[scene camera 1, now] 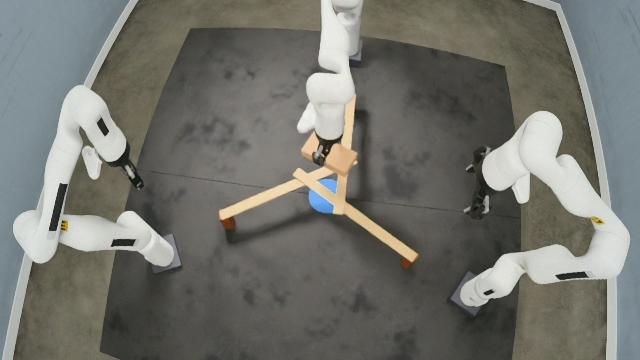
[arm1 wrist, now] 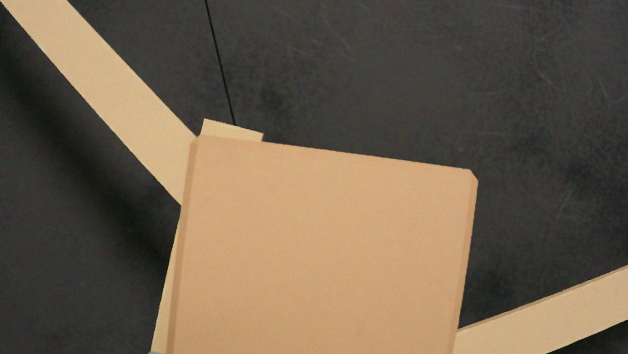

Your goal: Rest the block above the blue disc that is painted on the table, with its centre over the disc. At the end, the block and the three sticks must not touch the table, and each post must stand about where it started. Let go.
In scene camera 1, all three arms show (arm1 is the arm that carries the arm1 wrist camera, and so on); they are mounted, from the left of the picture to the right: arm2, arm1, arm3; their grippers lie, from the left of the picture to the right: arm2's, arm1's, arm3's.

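The tan block (arm1 wrist: 325,240) (scene camera 1: 341,160) is held by arm1's gripper (scene camera 1: 326,153), which is shut on it, above the upper part of the stick crossing. Three pale sticks cross around the blue disc (scene camera 1: 320,201): a left one (scene camera 1: 260,196), a lower right one (scene camera 1: 380,230) and an upper one (scene camera 1: 350,117). The block hides part of the crossing. Red-brown posts stand under the left stick's outer end (scene camera 1: 227,223) and the lower right one's (scene camera 1: 407,261). Arm2's gripper (scene camera 1: 140,185) is seen edge-on; its opening is unclear. Arm3's gripper (scene camera 1: 469,190) is open.
Arm1 reaches in from the top of the scene view and covers part of the upper stick. Arm2's base (scene camera 1: 172,257) is at the left and arm3's base (scene camera 1: 465,302) at the lower right. The dark table (scene camera 1: 250,300) has a thin seam across it.
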